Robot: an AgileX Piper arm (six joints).
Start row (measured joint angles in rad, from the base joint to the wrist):
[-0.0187, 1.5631, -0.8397, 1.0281, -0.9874, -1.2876]
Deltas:
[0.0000, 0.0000, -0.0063, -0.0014, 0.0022, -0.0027]
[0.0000, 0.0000, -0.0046, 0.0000, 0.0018, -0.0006]
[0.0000, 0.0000, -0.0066, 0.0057, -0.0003, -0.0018]
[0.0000, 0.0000, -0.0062, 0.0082, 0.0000, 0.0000]
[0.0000, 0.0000, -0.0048, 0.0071, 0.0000, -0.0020]
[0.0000, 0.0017, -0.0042, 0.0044, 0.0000, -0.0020]
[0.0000, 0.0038, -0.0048, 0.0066, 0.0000, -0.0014]
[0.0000, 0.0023, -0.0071, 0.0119, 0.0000, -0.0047]
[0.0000, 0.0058, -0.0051, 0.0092, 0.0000, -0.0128]
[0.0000, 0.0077, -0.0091, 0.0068, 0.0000, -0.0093]
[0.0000, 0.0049, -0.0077, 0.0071, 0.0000, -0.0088]
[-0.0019, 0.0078, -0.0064, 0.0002, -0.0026, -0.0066]
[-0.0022, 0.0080, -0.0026, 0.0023, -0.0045, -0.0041]
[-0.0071, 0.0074, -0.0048, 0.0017, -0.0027, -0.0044]
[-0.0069, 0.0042, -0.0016, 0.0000, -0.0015, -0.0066]
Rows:
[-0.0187, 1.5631, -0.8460, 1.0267, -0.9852, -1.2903]
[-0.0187, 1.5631, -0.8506, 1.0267, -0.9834, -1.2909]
[-0.0187, 1.5631, -0.8572, 1.0324, -0.9837, -1.2927]
[-0.0187, 1.5631, -0.8634, 1.0406, -0.9837, -1.2927]
[-0.0187, 1.5631, -0.8682, 1.0477, -0.9837, -1.2947]
[-0.0187, 1.5648, -0.8724, 1.0521, -0.9837, -1.2967]
[-0.0187, 1.5686, -0.8772, 1.0587, -0.9837, -1.2981]
[-0.0187, 1.5709, -0.8843, 1.0706, -0.9837, -1.3028]
[-0.0187, 1.5767, -0.8894, 1.0798, -0.9837, -1.3156]
[-0.0187, 1.5844, -0.8985, 1.0866, -0.9837, -1.3249]
[-0.0187, 1.5893, -0.9062, 1.0937, -0.9837, -1.3337]
[-0.0206, 1.5971, -0.9126, 1.0939, -0.9863, -1.3403]
[-0.0228, 1.6051, -0.9152, 1.0962, -0.9908, -1.3444]
[-0.0299, 1.6125, -0.9200, 1.0979, -0.9935, -1.3488]
[-0.0368, 1.6167, -0.9216, 1.0979, -0.9950, -1.3554]

